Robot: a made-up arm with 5 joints. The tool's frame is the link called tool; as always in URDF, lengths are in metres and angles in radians. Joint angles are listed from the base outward. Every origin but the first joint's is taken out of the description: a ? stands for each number. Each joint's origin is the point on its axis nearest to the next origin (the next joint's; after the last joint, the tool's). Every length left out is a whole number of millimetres.
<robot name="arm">
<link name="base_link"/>
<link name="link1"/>
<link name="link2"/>
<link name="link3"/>
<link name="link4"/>
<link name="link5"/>
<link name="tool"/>
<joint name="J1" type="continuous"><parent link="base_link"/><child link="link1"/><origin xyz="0 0 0.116"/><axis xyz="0 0 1"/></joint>
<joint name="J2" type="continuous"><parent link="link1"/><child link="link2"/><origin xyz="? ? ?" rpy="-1.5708 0 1.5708"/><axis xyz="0 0 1"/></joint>
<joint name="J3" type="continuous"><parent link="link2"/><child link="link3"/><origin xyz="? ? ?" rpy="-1.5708 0 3.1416"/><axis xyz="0 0 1"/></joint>
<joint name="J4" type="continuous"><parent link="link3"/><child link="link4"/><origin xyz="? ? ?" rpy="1.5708 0 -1.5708"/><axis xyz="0 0 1"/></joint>
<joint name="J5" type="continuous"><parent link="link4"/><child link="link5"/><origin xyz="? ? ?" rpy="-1.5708 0 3.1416"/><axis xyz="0 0 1"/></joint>
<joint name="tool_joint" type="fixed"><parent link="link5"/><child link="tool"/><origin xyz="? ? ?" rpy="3.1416 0 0"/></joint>
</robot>
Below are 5 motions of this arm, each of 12 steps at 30 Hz.
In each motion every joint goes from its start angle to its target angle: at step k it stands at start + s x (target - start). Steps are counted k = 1, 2, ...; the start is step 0. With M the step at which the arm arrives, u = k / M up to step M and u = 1 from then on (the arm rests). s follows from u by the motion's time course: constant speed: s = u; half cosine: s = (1 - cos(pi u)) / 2; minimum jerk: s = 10 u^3 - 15 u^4 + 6 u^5.
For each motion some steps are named. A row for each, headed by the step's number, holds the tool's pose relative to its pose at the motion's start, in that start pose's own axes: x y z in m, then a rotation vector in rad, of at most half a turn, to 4 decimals.
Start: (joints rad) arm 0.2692 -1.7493 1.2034 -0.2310 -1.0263
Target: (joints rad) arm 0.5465 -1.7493 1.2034 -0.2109 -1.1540
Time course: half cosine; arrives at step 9
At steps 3, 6, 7, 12:
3: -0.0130 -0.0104 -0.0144 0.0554 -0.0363 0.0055
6: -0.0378 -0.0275 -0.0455 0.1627 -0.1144 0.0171
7: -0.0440 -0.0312 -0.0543 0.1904 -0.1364 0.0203
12: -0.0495 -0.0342 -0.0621 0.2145 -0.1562 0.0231

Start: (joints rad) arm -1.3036 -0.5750 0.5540 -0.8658 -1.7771
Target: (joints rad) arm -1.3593 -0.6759 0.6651 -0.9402 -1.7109
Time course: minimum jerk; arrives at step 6
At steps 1, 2, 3, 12:
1: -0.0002 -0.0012 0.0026 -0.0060 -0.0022 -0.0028
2: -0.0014 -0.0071 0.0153 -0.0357 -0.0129 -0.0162
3: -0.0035 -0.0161 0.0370 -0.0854 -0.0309 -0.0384
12: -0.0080 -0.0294 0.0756 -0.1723 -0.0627 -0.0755

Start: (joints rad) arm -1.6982 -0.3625 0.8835 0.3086 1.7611
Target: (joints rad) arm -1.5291 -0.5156 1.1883 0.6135 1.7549
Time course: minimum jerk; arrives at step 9
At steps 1, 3, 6, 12:
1: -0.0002 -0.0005 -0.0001 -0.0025 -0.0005 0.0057
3: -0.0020 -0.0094 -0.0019 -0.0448 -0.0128 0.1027
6: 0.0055 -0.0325 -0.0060 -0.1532 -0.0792 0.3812
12: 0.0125 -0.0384 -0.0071 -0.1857 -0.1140 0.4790

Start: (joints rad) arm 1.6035 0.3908 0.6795 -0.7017 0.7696
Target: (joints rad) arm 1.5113 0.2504 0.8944 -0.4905 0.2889
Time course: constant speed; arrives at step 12
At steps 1, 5, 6, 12:
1: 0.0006 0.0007 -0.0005 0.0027 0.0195 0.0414
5: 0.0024 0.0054 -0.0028 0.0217 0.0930 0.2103
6: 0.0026 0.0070 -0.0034 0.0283 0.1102 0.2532
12: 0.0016 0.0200 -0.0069 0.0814 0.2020 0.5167

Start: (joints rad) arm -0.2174 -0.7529 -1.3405 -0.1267 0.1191
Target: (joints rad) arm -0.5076 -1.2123 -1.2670 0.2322 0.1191
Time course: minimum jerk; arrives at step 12
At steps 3, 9, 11, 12:
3: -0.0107 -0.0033 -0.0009 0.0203 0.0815 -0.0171
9: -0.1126 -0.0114 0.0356 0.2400 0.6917 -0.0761
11: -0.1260 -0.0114 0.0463 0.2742 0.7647 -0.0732
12: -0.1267 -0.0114 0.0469 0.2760 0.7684 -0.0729

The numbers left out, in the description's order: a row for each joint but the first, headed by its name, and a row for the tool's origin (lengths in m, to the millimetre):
J2: 0.124 -0.333 0
J3: 0.222 0.048 0
J4: -0.066 -0.118 0
J5: -0.237 -0.154 0
tool: 0.014 0.078 0

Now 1 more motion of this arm.
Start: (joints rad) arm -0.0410 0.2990 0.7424 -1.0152 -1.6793
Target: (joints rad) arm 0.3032 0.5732 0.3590 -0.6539 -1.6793
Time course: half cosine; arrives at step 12
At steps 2, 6, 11, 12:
2: 0.0025 0.0061 -0.0151 0.0325 0.0095 0.0135
6: 0.0103 0.0511 -0.1056 0.2242 0.0890 0.0986
11: -0.0007 0.1034 -0.1914 0.3965 0.2102 0.1804
12: -0.0014 0.1051 -0.1941 0.4017 0.2150 0.1829

